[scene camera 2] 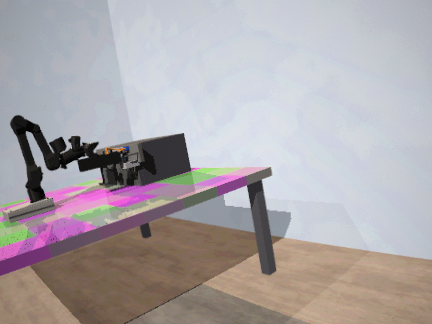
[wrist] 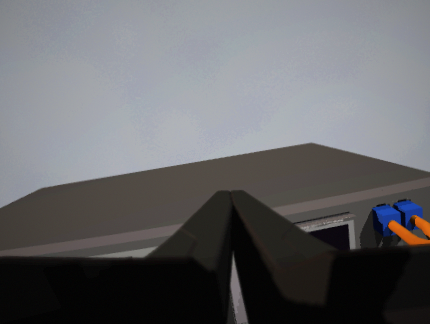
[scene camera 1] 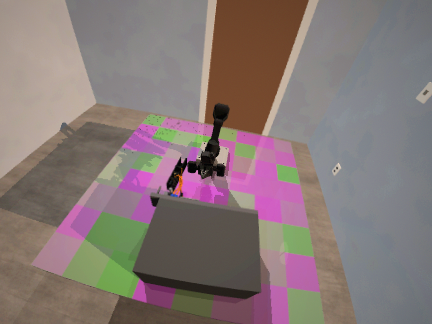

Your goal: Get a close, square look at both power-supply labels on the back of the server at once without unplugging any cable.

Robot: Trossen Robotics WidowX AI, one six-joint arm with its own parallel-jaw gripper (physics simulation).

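Pixels of known places: gripper, between the fingertips: (scene camera 2: 98, 142) (wrist: 230, 203) (scene camera 1: 202, 178); arm's base, origin of its link: (scene camera 2: 37, 200).
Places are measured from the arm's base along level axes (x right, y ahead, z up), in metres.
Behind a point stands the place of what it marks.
The grey server (scene camera 1: 200, 245) {x -0.077, y 0.643, z 0.159 m} (scene camera 2: 167, 155) {x 0.135, y 0.651, z 0.064 m} (wrist: 150, 200) {x -0.089, y 0.556, z 0.158 m} sits on the table, its back facing the arm. My gripper (scene camera 1: 205, 176) {x -0.013, y 0.358, z 0.199 m} (scene camera 2: 97, 145) {x -0.013, y 0.358, z 0.199 m} (wrist: 230, 203) {x -0.013, y 0.358, z 0.199 m} is shut and empty, in front of the server's back and apart from it. In the wrist view the closed fingers cover most of the power supplies. The right power supply (wrist: 352, 237) {x 0.059, y 0.449, z 0.139 m} shows its upper right part, and a pale top strip of the left power supply (wrist: 132, 252) {x -0.081, y 0.450, z 0.151 m} shows. Neither label is readable. Blue plugs (wrist: 387, 220) {x 0.081, y 0.445, z 0.148 m} with orange cables (wrist: 407, 233) {x 0.081, y 0.421, z 0.148 m} (scene camera 1: 180, 183) {x 0.097, y 0.348, z 0.108 m} (scene camera 2: 117, 149) {x 0.082, y 0.411, z 0.148 m} are seated at the right.
A black cable arm (scene camera 1: 175, 175) {x 0.142, y 0.297, z 0.098 m} (scene camera 2: 100, 161) {x 0.150, y 0.287, z 0.115 m} sticks out from the server's back, beside the gripper. The pale arm base (scene camera 1: 223, 159) {x -0.089, y -0.013, z -0.006 m} (scene camera 2: 30, 210) {x 0.092, y -0.057, z -0.021 m} stands on the checkered table (scene camera 1: 300, 272) {x -0.574, y 0.601, z -0.048 m} (scene camera 2: 205, 175) {x 0.372, y 0.691, z -0.048 m}. A brown door (scene camera 1: 255, 60) is behind the arm.
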